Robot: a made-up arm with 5 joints. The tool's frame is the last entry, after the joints. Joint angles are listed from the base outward.
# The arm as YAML. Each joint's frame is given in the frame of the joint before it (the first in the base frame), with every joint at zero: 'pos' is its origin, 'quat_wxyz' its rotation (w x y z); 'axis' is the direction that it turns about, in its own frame. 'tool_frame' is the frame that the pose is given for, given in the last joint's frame.
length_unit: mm
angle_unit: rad
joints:
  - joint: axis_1
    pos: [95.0, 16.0, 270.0]
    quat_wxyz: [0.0, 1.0, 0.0, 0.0]
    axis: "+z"
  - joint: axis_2
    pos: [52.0, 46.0, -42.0]
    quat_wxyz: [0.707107, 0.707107, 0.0, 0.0]
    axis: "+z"
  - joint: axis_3
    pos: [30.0, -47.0, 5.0]
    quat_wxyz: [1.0, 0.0, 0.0, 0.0]
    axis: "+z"
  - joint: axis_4
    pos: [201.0, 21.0, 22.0]
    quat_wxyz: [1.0, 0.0, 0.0, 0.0]
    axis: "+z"
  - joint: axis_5
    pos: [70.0, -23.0, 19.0]
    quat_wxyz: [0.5, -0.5, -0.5, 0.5]
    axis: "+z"
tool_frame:
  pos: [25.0, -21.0, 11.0]
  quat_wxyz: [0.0, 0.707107, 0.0, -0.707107]
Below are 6 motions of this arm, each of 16 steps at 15 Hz.
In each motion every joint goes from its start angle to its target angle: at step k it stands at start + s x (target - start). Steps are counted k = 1, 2, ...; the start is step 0. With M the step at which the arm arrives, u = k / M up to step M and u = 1 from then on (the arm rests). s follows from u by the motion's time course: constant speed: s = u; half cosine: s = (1 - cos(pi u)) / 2; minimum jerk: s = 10 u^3 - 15 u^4 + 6 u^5.
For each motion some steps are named. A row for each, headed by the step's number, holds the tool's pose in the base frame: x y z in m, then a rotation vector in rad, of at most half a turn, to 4 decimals.
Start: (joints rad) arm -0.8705 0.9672 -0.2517 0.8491 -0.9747
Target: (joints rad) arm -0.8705 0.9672 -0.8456 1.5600 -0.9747
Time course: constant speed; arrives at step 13
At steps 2, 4, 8, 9, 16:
2: 0.2533 0.2542 0.1202 0.0745 1.5764 -0.0893
4: 0.2601 0.2623 0.1340 0.0633 1.5872 -0.1007
8: 0.2711 0.2753 0.1647 0.0408 1.6086 -0.1237
9: 0.2732 0.2778 0.1729 0.0352 1.6139 -0.1294
16: 0.2792 0.2849 0.2072 0.0125 1.6350 -0.1525

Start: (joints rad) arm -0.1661 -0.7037 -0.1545 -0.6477 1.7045
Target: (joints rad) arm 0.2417 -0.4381 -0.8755 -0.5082 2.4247
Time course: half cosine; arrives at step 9
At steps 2, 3, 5, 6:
2: 0.2768 0.0085 0.5727 -1.2985 -1.1435 -1.2592
3: 0.2638 -0.0035 0.5807 -1.3821 -1.0890 -1.4027
5: 0.2256 -0.0260 0.5965 -1.5748 -0.9089 -1.7683
6: 0.2054 -0.0325 0.6017 -1.6555 -0.7991 -1.9458

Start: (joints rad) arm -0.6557 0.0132 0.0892 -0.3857 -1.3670
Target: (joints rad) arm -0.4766 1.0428 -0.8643 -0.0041 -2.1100
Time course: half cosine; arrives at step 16
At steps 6, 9, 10, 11, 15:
6: 0.3654 0.2308 0.3532 1.5833 0.3724 0.5780
9: 0.3905 0.2192 0.3319 1.7624 0.4887 0.3974
10: 0.3978 0.2144 0.3241 1.8214 0.5199 0.3330
11: 0.4042 0.2095 0.3167 1.8758 0.5455 0.2713
15: 0.4177 0.1956 0.2971 2.0101 0.5951 0.1102

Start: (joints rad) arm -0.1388 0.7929 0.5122 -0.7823 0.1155
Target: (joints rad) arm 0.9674 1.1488 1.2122 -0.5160 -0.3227
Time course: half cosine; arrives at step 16
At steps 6, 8, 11, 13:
6: 0.2055 0.0152 0.0699 0.1126 0.9259 -0.1970
8: 0.1574 0.0142 0.0706 0.3354 1.1486 -0.4255
11: 0.1034 0.0433 0.0896 0.7327 1.4223 -0.7404
13: 0.0882 0.0665 0.1065 0.9600 1.5357 -0.8805

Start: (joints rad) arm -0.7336 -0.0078 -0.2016 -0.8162 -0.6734
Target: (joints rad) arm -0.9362 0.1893 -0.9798 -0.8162 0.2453
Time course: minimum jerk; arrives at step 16
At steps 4, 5, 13, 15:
4: 0.2903 0.2425 0.4504 0.9089 -0.8223 0.9752
5: 0.2861 0.2438 0.4585 0.8694 -0.8901 0.9591
13: 0.2358 0.2293 0.5355 0.5715 -1.5016 0.5650
15: 0.2324 0.2266 0.5396 0.5595 -1.5310 0.5286

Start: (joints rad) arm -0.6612 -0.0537 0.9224 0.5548 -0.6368
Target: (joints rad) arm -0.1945 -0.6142 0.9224 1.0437 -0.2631
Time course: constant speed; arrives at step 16
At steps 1, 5, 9, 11, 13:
1: 0.2544 0.1718 0.1424 0.0540 1.4464 0.0827
5: 0.2828 0.1576 0.1638 0.0682 1.4224 0.0611
9: 0.3073 0.1374 0.1868 0.0791 1.3981 0.0364
11: 0.3176 0.1254 0.1989 0.0832 1.3860 0.0229
13: 0.3264 0.1122 0.2112 0.0866 1.3741 0.0086

